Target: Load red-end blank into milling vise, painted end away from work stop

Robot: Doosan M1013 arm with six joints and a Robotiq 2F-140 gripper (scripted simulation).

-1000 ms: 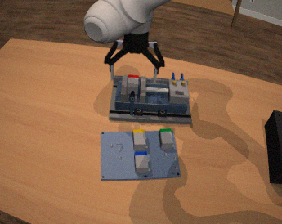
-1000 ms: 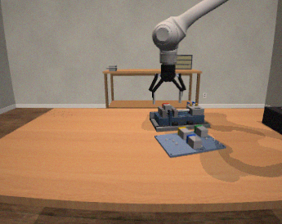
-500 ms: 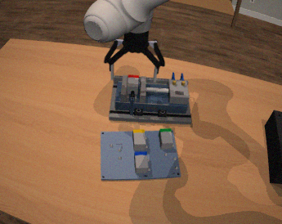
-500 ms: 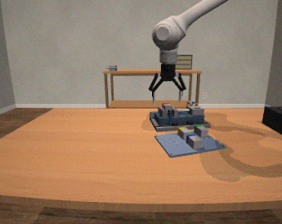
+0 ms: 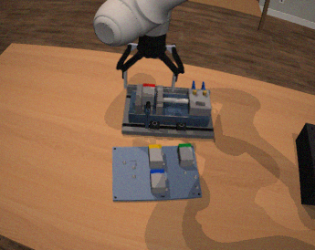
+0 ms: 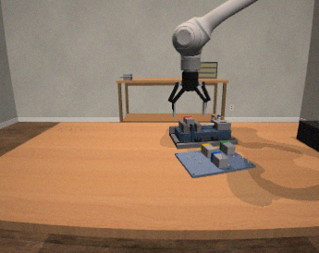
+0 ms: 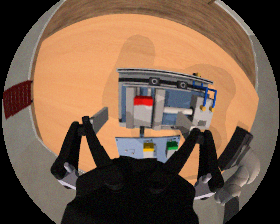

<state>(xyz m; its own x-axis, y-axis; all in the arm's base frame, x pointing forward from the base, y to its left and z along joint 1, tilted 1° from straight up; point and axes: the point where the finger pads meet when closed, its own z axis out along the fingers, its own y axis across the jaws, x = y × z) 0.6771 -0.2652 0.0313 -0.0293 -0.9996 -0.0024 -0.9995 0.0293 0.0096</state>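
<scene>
The fixed jaw is 3 cm ahead of my hand and 6 cm below it. The rest, counted from my hand: yellow-ended blank (3 cm behind, 19 cm to the left, 11 cm below); milling vise (7 cm behind, 10 cm below); hose block (17 cm behind, 1 cm to the left, 6 cm below).
</scene>
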